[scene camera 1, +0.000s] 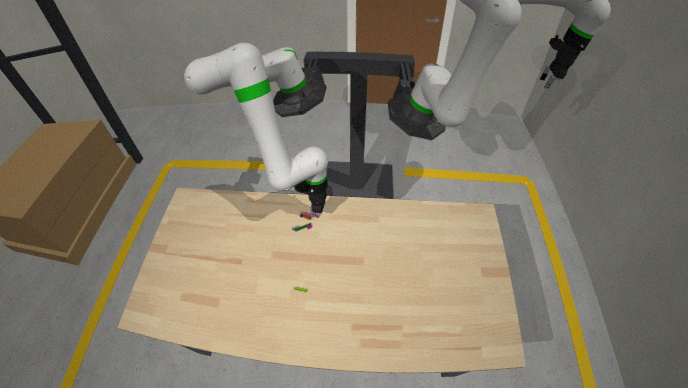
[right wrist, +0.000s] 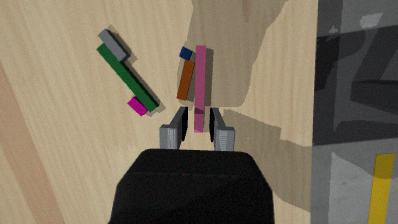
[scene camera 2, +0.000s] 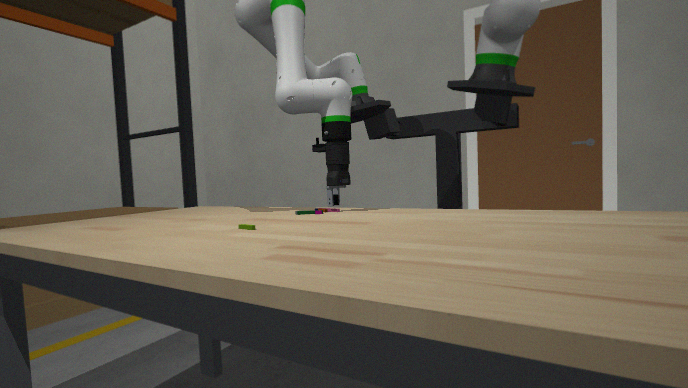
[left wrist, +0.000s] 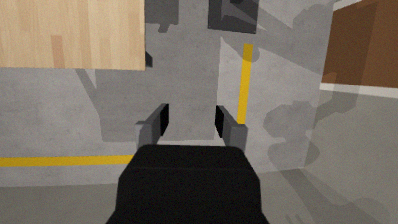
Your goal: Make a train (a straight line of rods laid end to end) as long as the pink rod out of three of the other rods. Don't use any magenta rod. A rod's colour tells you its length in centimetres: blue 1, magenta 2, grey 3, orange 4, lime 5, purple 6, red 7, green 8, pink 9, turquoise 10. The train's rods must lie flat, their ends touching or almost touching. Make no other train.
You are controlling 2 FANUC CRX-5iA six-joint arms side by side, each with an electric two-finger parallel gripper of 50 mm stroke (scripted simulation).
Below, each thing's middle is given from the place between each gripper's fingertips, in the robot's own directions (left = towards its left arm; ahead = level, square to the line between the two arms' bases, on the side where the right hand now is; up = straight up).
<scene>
Right now my right hand (scene camera 2: 333, 205) is 30 mm above the pink rod (right wrist: 200, 64) and 20 mm to the left of it. Round my right hand: green rod (right wrist: 120, 68) 80 mm ahead, 30 mm to the right, 30 mm below.
The pink rod lies 46 cm ahead of my left hand, 91 cm to the right of it and 65 cm below it. Also, from my left hand: green rod (54 cm ahead, 92 cm to the right, 65 cm below).
</scene>
